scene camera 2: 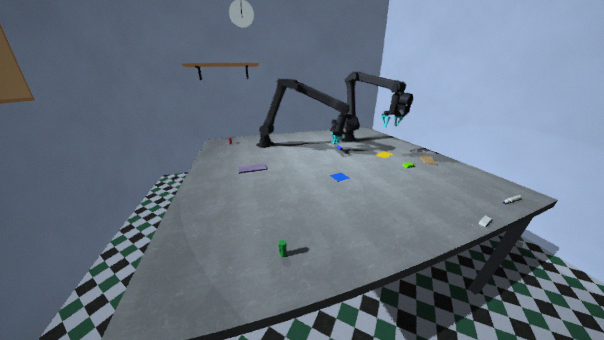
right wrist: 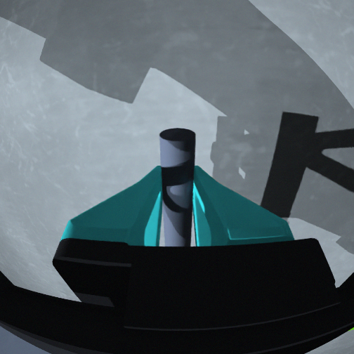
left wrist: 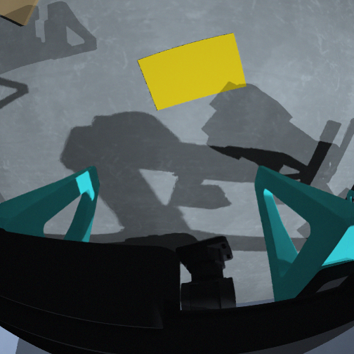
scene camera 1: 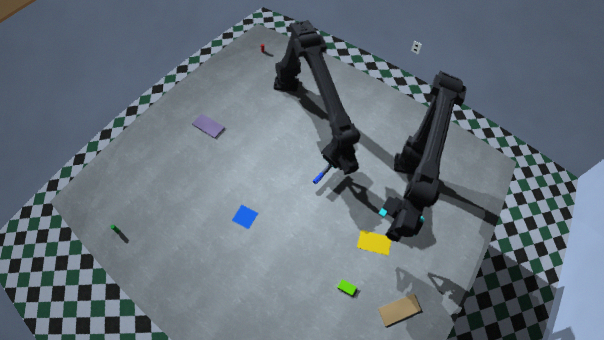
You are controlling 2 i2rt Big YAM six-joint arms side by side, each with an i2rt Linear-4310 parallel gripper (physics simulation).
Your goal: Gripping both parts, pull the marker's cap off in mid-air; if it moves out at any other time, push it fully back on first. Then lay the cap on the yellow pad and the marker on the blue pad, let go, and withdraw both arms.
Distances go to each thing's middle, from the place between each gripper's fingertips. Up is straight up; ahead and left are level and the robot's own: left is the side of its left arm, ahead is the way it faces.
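With the yellow pad (left wrist: 200, 68) as the reference, I find my left hand 20 mm to the left of it, 20 mm short of it and 190 mm above it.
As for my right hand, the yellow pad is 33 cm to the left of it and 14 cm ahead of it, and it is also 5 cm below that hand.
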